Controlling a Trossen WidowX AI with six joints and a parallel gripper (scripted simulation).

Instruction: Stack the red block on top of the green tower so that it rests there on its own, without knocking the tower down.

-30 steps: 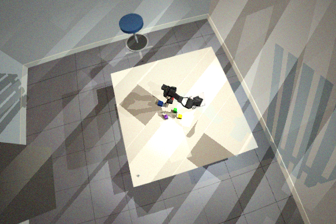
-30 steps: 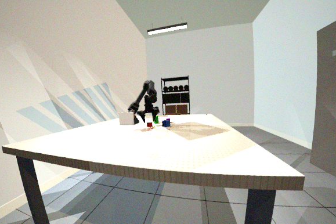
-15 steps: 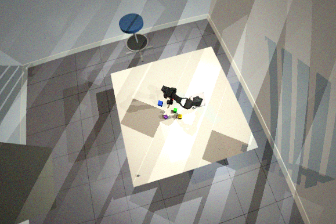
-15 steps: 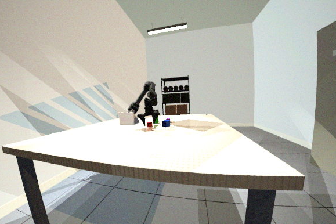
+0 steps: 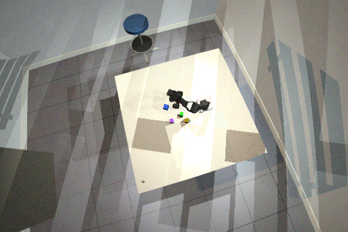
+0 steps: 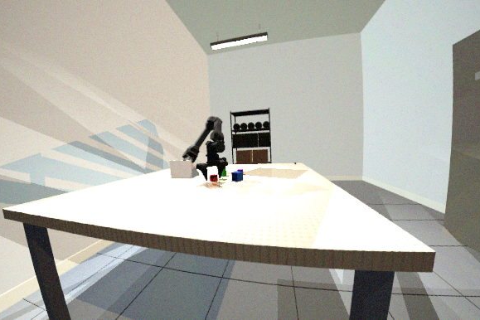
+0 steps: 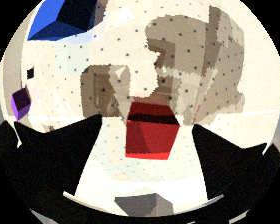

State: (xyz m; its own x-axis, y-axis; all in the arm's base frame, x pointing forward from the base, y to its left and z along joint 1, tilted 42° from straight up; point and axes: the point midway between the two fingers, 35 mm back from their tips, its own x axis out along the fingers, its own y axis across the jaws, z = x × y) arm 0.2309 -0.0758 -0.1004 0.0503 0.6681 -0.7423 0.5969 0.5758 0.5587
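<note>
Right now the yellow block is 22 cm to the left of my gripper tip, 1 cm behind it and 1 cm above it. From my gripper tip the other things lie so: purple block (17 cm to the left, 13 cm ahead, 1 cm above); red block (1 cm above); blue block (14 cm ahead, 2 cm above, 1 cm to the left).
</note>
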